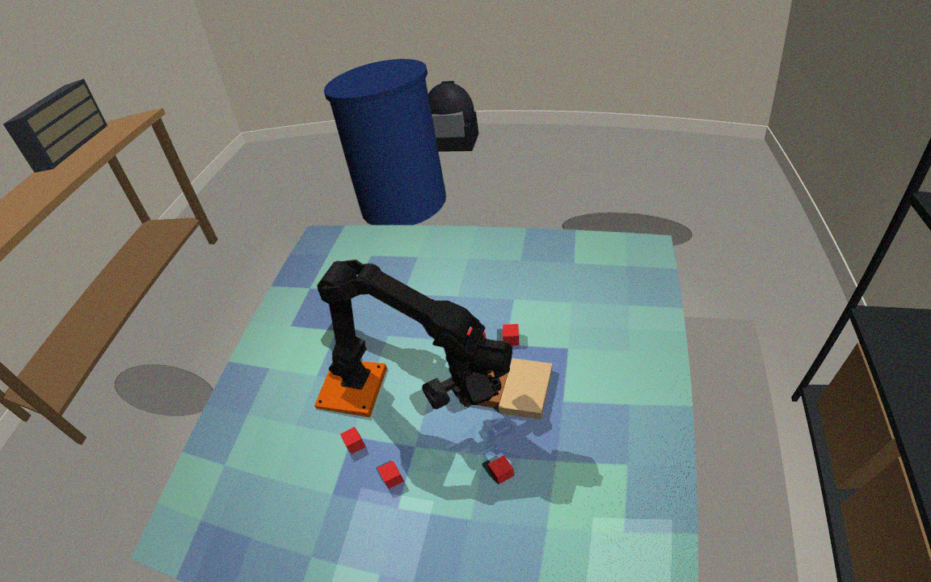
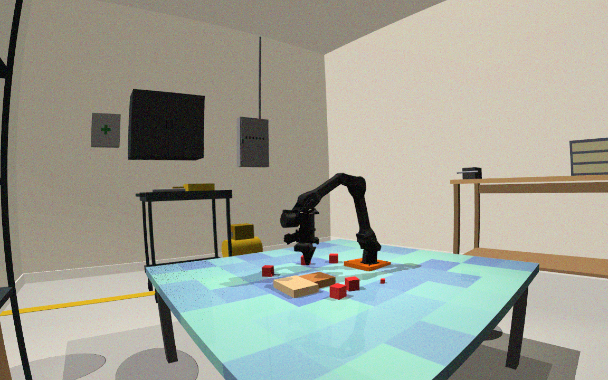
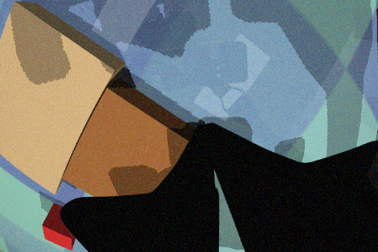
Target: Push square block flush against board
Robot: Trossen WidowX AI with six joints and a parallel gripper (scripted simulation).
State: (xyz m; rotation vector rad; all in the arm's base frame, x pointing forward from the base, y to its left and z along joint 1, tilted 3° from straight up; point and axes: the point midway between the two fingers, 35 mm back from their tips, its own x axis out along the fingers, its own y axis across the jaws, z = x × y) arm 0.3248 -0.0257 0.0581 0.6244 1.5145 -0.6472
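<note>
Now: the flat brown square block 70 mm to the left of my gripper tip, 40 mm below it and 10 mm ahead of it. The rest, counted from my gripper tip: board: 110 mm ahead, 80 mm to the left, 40 mm below; then tiny red piece: 240 mm to the left, 180 mm behind, 50 mm below.
</note>
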